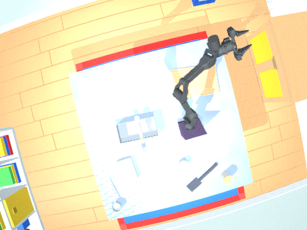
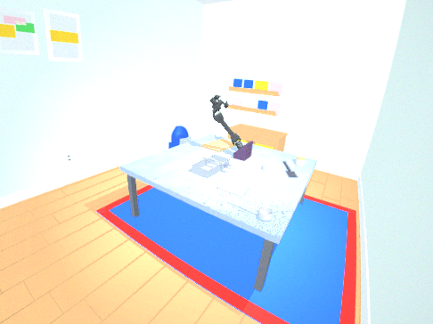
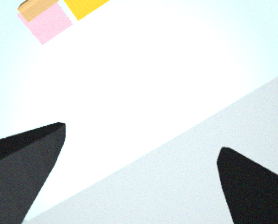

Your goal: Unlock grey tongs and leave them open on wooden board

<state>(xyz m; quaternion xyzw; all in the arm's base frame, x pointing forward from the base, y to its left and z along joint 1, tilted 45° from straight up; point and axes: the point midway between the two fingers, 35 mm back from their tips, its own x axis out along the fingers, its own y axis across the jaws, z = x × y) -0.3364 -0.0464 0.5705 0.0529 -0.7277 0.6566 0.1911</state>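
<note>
The yellow lock piece is 73 cm ahead of my gripper tip, 45 cm to the left of it and 42 cm below it. From my gripper tip the other things lie so: roasting tin 75 cm ahead, 38 cm to the left, 46 cm below; cup 14 cm ahead, 95 cm to the left, 45 cm below; wooden board 20 cm ahead, 12 cm to the left, 48 cm below.
</note>
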